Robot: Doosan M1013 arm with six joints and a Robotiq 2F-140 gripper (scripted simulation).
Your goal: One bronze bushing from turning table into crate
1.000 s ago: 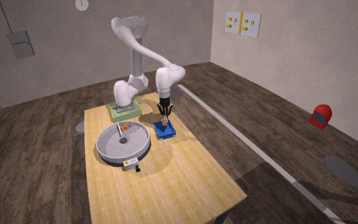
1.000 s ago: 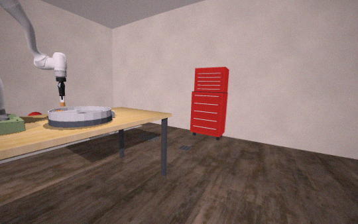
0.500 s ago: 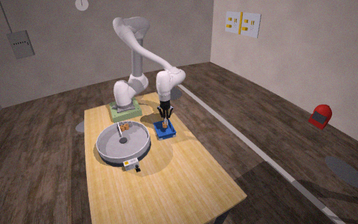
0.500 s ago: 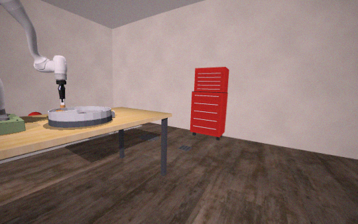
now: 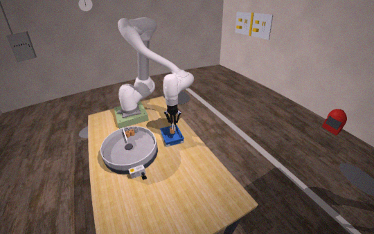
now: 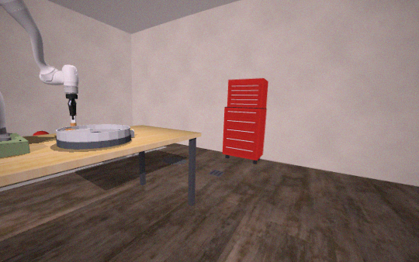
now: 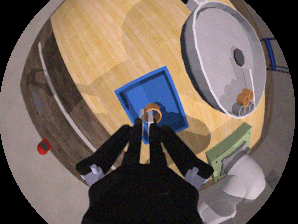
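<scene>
Now: hand 10 mm past the blue crate, 20 mm to the left of it and 100 mm above it. Also, from my hand: round grey turning table: 30 mm ahead, 370 mm to the right, 70 mm below.
</scene>
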